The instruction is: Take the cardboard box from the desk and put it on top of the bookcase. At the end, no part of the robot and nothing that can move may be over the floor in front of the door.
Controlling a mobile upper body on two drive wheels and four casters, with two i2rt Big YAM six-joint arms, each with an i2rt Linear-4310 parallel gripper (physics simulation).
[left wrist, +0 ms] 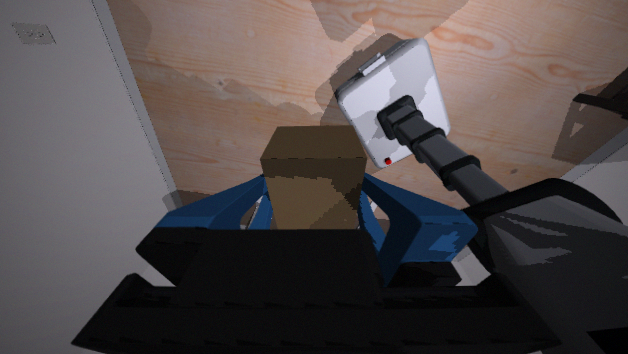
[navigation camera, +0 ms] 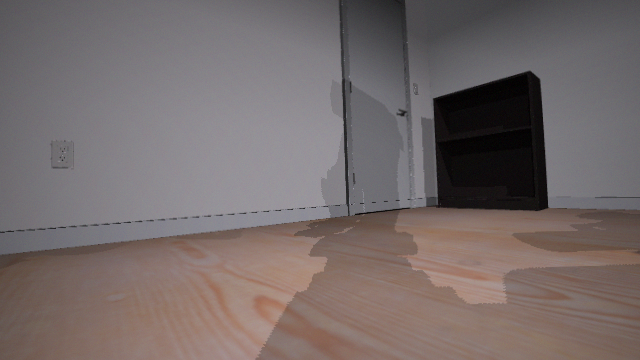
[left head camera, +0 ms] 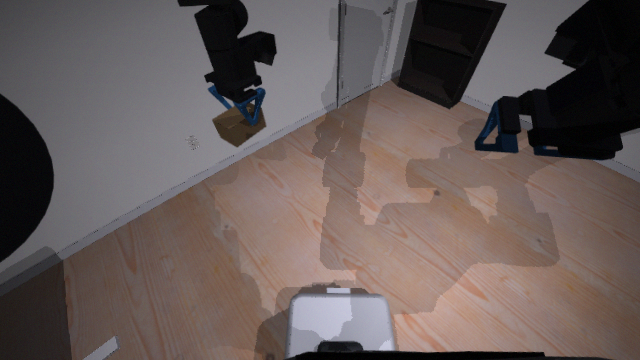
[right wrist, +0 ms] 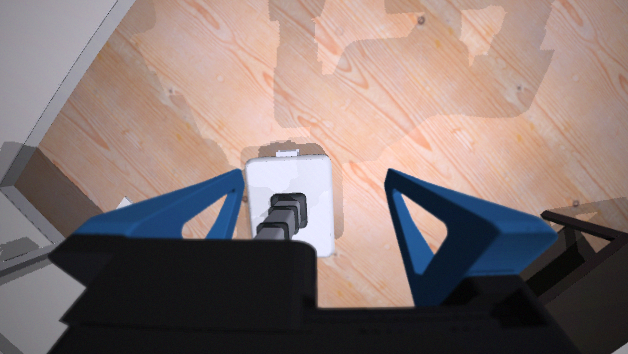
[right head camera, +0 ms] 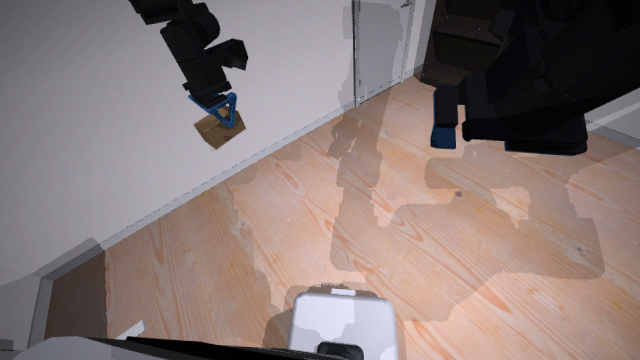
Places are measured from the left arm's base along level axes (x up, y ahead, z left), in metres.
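Pixels of known places: left gripper, fingertip midpoint: (left wrist: 314,176) (left head camera: 245,119) (right head camera: 225,122); right gripper, fingertip midpoint: (left head camera: 505,148) (right wrist: 314,176) (right head camera: 468,144).
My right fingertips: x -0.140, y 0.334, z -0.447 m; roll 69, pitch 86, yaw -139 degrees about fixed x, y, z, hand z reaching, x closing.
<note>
Ahead of a thing's pixels: the offset from my right fingertips to its middle. "spot": to the spot under its first point. Level surfaces: height alone.
The brown cardboard box @(dx -0.058, dy +0.153, dz +0.471 m) (left head camera: 237,134) (right head camera: 214,136) (left wrist: 315,145) is held in the air by my left gripper (left head camera: 241,116) (right head camera: 219,116) (left wrist: 314,176), shut on its two sides. My right gripper (left head camera: 522,149) (right head camera: 480,146) (right wrist: 314,176) is open and empty. The dark bookcase (left head camera: 476,60) (right head camera: 442,79) (navigation camera: 541,150) stands upright against the wall, right of the door (left head camera: 365,50) (right head camera: 380,55) (navigation camera: 375,100). The box is well apart from it. The bookcase's top is out of view or seen edge-on. The door is shut. A white desk foot (left head camera: 102,347) (right head camera: 132,330) shows at the lower left.
My white base (left head camera: 320,320) (right head camera: 320,315) (left wrist: 415,75) (right wrist: 320,200) stands on the wood floor @(dx -1.269 m) (left head camera: 280,215) (navigation camera: 150,300). A long wall with an outlet (left head camera: 192,142) (navigation camera: 62,154) runs left of the door. A dark frame-like piece @(spot: dx -1.034, dy -0.506, dz -1.545 m) (right wrist: 580,225) shows at the right wrist view's lower right.
</note>
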